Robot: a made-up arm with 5 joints.
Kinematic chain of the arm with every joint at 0, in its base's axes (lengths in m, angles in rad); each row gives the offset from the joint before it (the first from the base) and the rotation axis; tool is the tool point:
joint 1: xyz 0 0 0.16 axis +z
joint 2: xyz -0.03 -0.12 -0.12 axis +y
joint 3: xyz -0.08 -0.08 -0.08 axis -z
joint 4: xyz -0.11 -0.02 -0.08 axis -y
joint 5: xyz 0.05 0 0.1 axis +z
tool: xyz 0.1 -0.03 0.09
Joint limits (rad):
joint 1: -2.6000..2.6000
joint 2: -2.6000..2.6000
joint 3: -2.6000..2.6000
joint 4: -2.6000..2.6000
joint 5: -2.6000..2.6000
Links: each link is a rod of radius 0.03 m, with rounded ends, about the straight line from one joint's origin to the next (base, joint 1, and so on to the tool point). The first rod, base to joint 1, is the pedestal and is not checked.
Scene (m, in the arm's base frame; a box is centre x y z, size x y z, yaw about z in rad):
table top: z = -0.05
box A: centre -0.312 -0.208 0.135 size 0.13 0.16 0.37 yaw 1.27
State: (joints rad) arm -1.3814 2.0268 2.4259 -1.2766 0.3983
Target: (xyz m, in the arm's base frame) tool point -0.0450 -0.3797 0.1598
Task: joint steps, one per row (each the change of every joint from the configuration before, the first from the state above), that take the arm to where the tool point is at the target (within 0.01 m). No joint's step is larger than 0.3 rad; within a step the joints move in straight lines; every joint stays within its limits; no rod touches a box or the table.
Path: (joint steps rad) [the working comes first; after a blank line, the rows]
Joints at the target: -0.7668 2.6000 0.0494 0.8980 -0.8444
Straight joint move there: touches box A.

1: 0.0160 -0.0523 -0.1776 0.2499 -0.1982
2: 0.0159 -0.0524 -0.1776 0.2498 -0.1981
3: 0.0160 -0.0523 -0.1776 0.2499 -0.1982
4: 0.0159 -0.0523 -0.1775 0.2498 -0.1982
5: 0.0160 -0.0523 -0.1776 0.2499 -0.1982
6: 0.0159 -0.0524 -0.1776 0.2498 -0.1981
7: 0.1038 0.1775 -0.2622 0.1351 -0.0108
8: 0.1038 0.1774 -0.2622 0.1351 -0.0107
9: 0.1037 0.1774 -0.2622 0.1351 -0.0107
10: 0.1038 0.1775 -0.2622 0.1351 -0.0108
11: 0.1038 0.1774 -0.2622 0.1351 -0.0107

